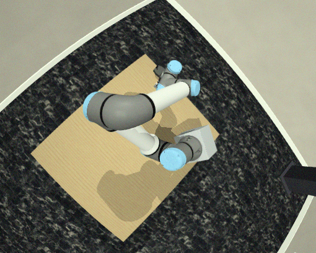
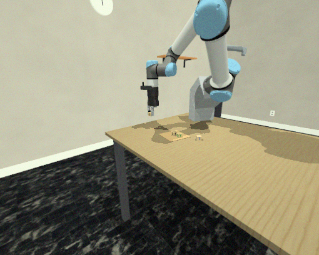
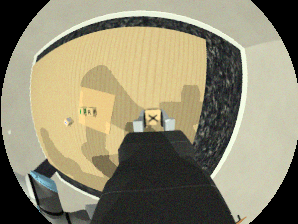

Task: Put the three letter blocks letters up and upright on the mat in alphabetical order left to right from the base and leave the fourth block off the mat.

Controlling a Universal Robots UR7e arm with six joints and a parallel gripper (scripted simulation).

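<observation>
My gripper is now 180 mm to the right of the mat, 120 mm above it and 70 mm past it.
</observation>
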